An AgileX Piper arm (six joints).
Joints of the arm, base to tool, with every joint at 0 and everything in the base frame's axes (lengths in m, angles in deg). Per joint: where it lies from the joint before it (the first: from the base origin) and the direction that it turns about. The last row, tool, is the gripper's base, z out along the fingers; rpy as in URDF.
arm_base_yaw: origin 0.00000 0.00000 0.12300 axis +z
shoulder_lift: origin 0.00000 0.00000 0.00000 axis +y
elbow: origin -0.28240 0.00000 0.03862 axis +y
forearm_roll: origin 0.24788 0.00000 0.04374 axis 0.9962 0 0.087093
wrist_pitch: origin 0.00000 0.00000 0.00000 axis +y
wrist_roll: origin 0.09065 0.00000 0.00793 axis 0.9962 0 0.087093
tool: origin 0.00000 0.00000 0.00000 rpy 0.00 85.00 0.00
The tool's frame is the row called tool.
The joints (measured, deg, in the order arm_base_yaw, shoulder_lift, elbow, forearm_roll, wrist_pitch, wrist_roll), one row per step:
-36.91, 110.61, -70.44, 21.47, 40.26, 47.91
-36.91, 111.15, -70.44, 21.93, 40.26, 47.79
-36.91, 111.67, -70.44, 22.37, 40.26, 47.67
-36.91, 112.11, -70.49, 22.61, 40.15, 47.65
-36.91, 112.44, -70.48, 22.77, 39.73, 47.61
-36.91, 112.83, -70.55, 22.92, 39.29, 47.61
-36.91, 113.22, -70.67, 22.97, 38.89, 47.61
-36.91, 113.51, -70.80, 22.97, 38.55, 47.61
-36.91, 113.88, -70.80, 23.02, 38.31, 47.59
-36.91, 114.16, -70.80, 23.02, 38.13, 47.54
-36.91, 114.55, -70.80, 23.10, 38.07, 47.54
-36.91, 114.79, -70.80, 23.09, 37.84, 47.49
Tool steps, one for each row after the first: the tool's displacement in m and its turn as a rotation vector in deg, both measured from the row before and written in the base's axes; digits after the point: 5 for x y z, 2 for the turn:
0.00063, 0.00008, -0.00343, 0.58, 0.20, -0.15
0.00058, 0.00009, -0.00330, 0.55, 0.20, -0.15
0.00063, -0.00025, -0.00260, 0.30, 0.13, -0.16
0.00061, -0.00051, -0.00206, -0.02, -0.06, -0.19
0.00087, -0.00074, -0.00213, -0.04, -0.08, -0.23
0.00090, -0.00086, -0.00198, -0.10, -0.05, -0.15
0.00080, -0.00081, -0.00131, -0.16, -0.07, -0.11
0.00036, -0.00036, -0.00240, 0.07, 0.13, -0.09
0.00024, -0.00029, -0.00183, 0.02, 0.12, -0.01
0.00021, -0.00010, -0.00258, 0.24, 0.24, -0.07
0.00025, -0.00034, -0.00155, -0.05, 0.06, -0.02

